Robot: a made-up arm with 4 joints. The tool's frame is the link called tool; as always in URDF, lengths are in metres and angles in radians. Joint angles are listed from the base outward.
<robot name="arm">
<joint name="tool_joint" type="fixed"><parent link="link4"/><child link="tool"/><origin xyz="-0.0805 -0.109 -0.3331" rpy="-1.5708 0 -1.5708"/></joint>
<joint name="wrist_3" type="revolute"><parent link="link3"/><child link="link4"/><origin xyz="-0.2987 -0.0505 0.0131" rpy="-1.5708 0 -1.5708"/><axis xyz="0 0 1"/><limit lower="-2.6" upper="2.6"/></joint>
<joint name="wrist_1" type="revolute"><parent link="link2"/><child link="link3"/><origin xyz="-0.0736 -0.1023 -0.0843" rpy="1.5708 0 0"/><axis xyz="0 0 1"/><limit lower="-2.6" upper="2.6"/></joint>
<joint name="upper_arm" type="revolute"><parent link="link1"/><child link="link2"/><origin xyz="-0.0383 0.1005 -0.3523" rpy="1.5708 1.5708 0"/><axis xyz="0 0 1"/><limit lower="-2.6" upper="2.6"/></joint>
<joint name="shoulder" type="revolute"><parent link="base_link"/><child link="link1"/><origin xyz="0 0 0.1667" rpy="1.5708 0 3.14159"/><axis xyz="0 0 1"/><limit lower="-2.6" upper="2.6"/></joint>
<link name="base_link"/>
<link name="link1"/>
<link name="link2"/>
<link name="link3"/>
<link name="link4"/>
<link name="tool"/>
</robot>
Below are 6 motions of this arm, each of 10 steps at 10 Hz.
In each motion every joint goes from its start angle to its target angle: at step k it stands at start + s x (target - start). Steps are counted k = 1, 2, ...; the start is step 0. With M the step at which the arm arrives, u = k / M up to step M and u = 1 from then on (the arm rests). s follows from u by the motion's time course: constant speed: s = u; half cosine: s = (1 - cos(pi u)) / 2; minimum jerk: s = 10 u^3 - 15 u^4 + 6 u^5.
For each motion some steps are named. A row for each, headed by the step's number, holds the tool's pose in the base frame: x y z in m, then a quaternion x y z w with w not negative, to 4 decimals.
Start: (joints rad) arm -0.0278 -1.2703 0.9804 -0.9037
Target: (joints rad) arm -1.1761 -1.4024 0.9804 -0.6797
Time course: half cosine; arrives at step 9
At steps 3, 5, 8, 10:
3: -0.5912 -0.0987 0.6710 0.0190 0.4601 0.6527 0.6015
5: -0.7440 -0.1090 0.4064 -0.0976 0.3179 0.6549 0.6786
8: -0.7797 -0.1213 0.0602 -0.2297 0.1429 0.6321 0.7262
10: -0.7759 -0.1223 0.0328 -0.2399 0.1288 0.6291 0.7280

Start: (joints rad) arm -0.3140 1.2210 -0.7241 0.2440
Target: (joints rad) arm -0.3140 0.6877 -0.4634 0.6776
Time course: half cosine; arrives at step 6
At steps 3, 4, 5, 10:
3: 0.6936 -0.2013 0.2380 -0.2914 -0.1965 -0.4189 0.8372
4: 0.6747 -0.0995 0.2827 -0.2866 -0.2840 -0.3516 0.8447
5: 0.6484 -0.0253 0.3129 -0.2768 -0.3458 -0.3018 0.8442
10: 0.6362 0.0015 0.3234 -0.2720 -0.3678 -0.2836 0.8428

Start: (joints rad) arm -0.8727 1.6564 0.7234 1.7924
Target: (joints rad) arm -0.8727 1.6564 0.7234 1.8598
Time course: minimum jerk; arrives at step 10
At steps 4, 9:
4: -0.2715 -0.5558 0.9862 0.0991 0.6750 0.7226 0.1113
9: -0.2734 -0.5500 0.9865 0.1155 0.6723 0.7202 0.1266

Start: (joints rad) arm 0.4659 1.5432 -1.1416 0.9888
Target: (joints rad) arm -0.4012 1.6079 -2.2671 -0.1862
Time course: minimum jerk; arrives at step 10
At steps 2, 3, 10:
2: 0.2381 -0.5886 -0.3473 -0.6751 0.2367 -0.2000 0.6695
3: 0.1912 -0.5964 -0.3307 -0.6655 0.2876 -0.2347 0.6476
10: -0.2064 -0.5461 -0.2127 -0.5134 0.6171 -0.4738 0.3621

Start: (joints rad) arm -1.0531 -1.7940 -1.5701 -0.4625
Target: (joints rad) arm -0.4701 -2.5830 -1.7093 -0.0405
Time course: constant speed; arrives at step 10
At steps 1, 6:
1: 0.3666 -0.1778 -0.0878 -0.6883 -0.6678 0.1558 0.2368
6: 0.2309 -0.1760 -0.2152 -0.5499 -0.7165 0.4135 0.1150

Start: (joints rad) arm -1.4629 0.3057 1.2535 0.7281
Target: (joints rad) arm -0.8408 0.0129 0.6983 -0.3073
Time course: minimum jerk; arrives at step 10
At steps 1, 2, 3, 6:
1: -0.7599 -0.2219 0.5968 0.5832 -0.7515 0.0943 0.2939
2: -0.7392 -0.1952 0.6241 0.5708 -0.7435 0.1007 0.3337
3: -0.6901 -0.1383 0.6750 0.5434 -0.7195 0.1137 0.4172
6: -0.4011 0.1210 0.7698 0.3927 -0.4765 0.1640 0.7693

